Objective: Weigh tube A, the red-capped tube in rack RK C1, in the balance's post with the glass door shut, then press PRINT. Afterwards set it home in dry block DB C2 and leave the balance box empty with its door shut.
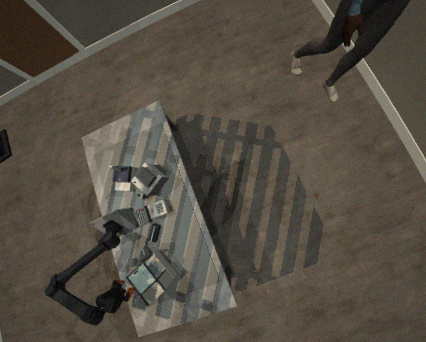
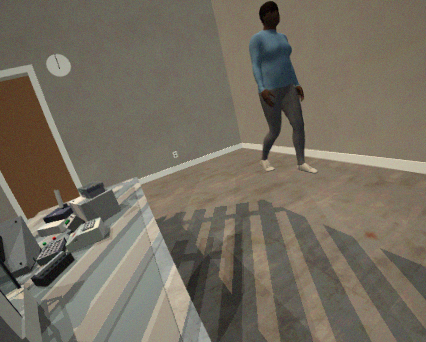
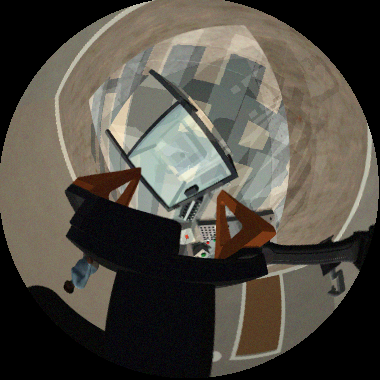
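Where they show: gripper, fingertip midpoint: (image 1: 130, 285) (image 3: 180, 182); arm's base at its link origin: (image 1: 113, 225).
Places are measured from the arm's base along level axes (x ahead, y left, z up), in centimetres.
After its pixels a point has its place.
Observation:
My gripper (image 1: 127, 288) @[x 9.5, y -41.2, z 17.3 cm] (image 3: 180, 182) @[x 9.5, y -41.2, z 17.3 cm] is open and empty beside the glass balance box. The box's tinted glass pane (image 1: 142, 278) @[x 13.6, y -42.4, z 10.2 cm] (image 3: 175, 150) @[x 11.6, y -44.2, z 10.2 cm], with a black handle (image 3: 191, 190) @[x 11.2, y -37.0, z 11.6 cm], lies between two dark rails and covers part of their length; I cannot tell whether the door counts as shut. A small dark rack (image 1: 153, 232) @[x 24.6, y -18.8, z -6.1 cm] (image 2: 52, 269) @[x 24.5, y -22.9, z -7.3 cm] (image 3: 189, 210) @[x 23.0, y -19.6, z -5.8 cm] stands beyond the handle; its label is unreadable. A grey block with a grid of holes (image 1: 142, 215) @[x 20.9, y -2.6, z -7.6 cm] (image 2: 51, 250) @[x 20.7, y -4.6, z -7.8 cm] (image 3: 207, 232) @[x 20.4, y -3.1, z -7.6 cm] stands beside it. Tube A's red cap cannot be made out, nor can the post or PRINT.
A pale keypad device (image 1: 160, 207) @[x 39.4, y -4.2, z -3.6 cm] (image 2: 87, 234) @[x 37.2, y -9.7, z -5.8 cm] stands near the hole block. A boxy grey machine (image 1: 149, 179) @[x 46.1, y 16.0, z 8.4 cm] (image 2: 97, 203) @[x 43.8, y 10.7, z -0.3 cm] and a dark blue device (image 1: 121, 175) @[x 20.7, y 34.0, z -2.6 cm] (image 2: 58, 214) @[x 20.8, y 28.5, z -2.7 cm] stand farther along the table. A grey slanted panel (image 1: 120, 220) @[x 8.2, y 0.9, z 1.3 cm] (image 2: 19, 245) @[x 10.4, y -1.6, z -1.1 cm] stands near the arm's base. A person (image 2: 277, 90) stands off the table.

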